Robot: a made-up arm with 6 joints.
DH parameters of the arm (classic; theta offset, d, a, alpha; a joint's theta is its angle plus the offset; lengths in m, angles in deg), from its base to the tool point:
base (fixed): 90 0.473 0.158 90
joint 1: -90 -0.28 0.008 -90
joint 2: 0 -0.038 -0.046 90
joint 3: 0 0.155 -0.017 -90
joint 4: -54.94 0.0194 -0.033 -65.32
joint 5: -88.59 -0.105 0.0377 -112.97
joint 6: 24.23 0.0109 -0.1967 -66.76
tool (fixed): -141.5 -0.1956 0 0
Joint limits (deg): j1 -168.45..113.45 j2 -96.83..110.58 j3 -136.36..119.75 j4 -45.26..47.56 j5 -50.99..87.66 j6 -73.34..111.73
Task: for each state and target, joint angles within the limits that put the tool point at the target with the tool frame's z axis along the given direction. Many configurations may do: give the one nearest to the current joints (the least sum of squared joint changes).
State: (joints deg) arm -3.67 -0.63 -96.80 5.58 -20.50 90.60
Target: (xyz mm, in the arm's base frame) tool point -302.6 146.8 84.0 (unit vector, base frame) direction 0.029 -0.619 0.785
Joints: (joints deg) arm -30.70 49.89 -119.66 46.60 -50.88 111.73
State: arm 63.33 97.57 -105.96 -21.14 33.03 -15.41
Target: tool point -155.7 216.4 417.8 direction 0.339 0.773 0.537
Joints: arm 107.80 104.83 -67.50 23.66 14.19 -24.84
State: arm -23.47 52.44 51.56 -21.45 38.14 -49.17
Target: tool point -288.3 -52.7 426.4 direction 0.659 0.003 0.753
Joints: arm -35.69 56.41 11.08 -45.26 3.38 -34.93
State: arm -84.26 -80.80 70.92 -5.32 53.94 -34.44
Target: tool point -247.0 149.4 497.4 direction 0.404 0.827 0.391
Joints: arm -113.20 -88.39 87.18 7.54 24.23 -24.18
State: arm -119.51 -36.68 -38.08 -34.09 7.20 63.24
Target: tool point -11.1 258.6 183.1 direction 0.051 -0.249 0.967
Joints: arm -113.40 -10.32 -13.83 -28.91 41.21 111.73
